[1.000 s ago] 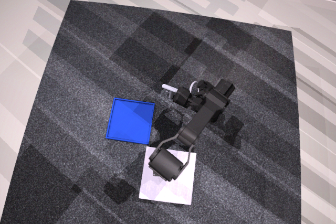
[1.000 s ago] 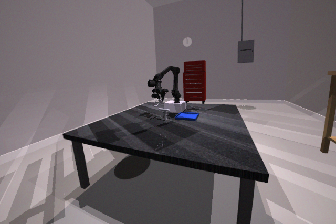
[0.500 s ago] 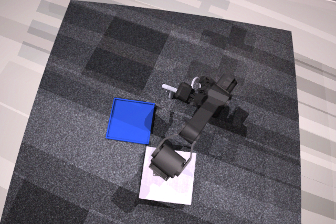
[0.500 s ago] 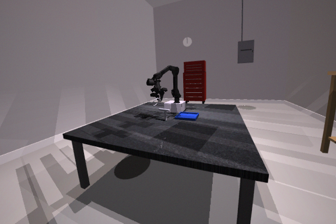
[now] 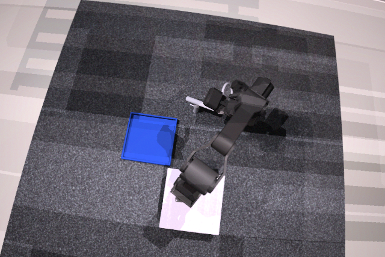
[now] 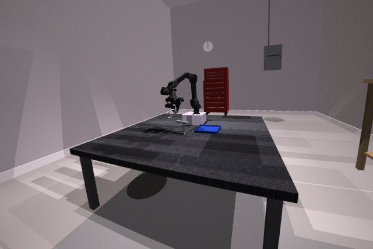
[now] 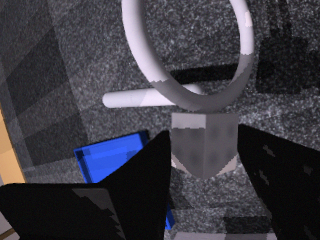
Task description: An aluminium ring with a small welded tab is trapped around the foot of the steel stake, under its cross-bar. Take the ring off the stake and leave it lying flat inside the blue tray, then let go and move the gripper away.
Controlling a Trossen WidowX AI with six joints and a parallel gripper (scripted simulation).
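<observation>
The blue tray is 250 mm to the left of my gripper tip, 160 mm below it and 90 mm behind it. Round my gripper tip: aluminium ring: 50 mm ahead, 20 mm to the right.
</observation>
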